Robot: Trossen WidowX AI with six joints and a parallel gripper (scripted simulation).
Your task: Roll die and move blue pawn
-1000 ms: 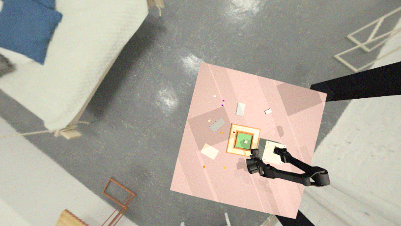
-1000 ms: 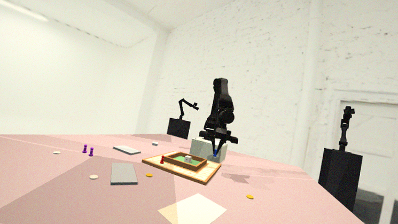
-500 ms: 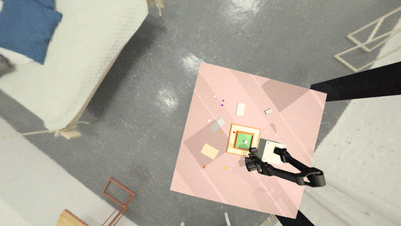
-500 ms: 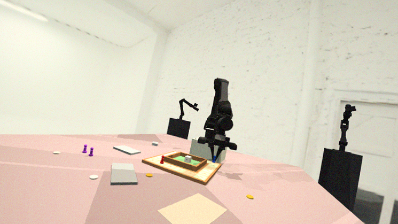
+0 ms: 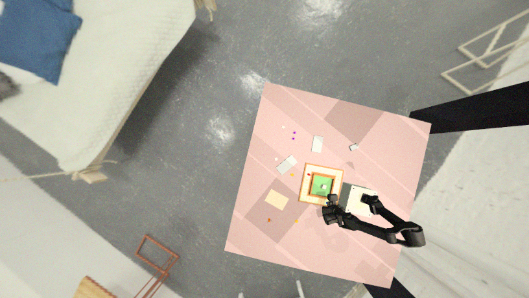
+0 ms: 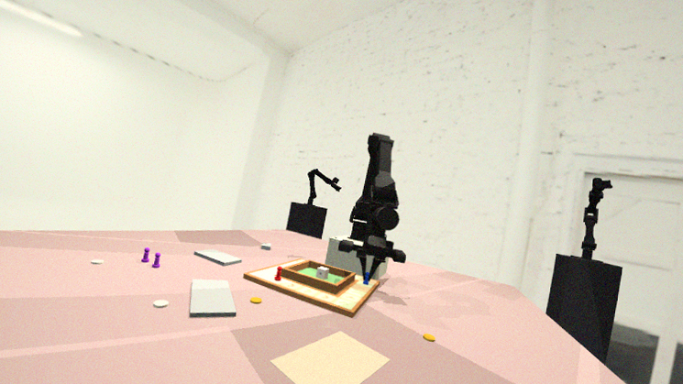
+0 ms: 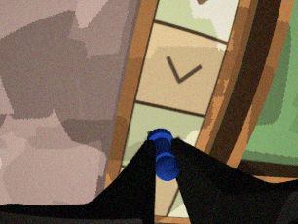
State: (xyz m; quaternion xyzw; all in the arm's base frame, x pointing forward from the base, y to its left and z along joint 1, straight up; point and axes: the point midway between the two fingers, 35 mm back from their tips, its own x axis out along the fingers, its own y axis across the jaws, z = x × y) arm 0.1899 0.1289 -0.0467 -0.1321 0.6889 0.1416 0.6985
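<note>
Right now my gripper tip is 10 mm below the blue pawn. From my gripper tip the other things lie so: white die 70 mm ahead, 110 mm to the right; then red pawn 200 mm ahead, 150 mm to the right; then cream sheet 350 mm ahead, 100 mm to the left, 20 mm below.
</note>
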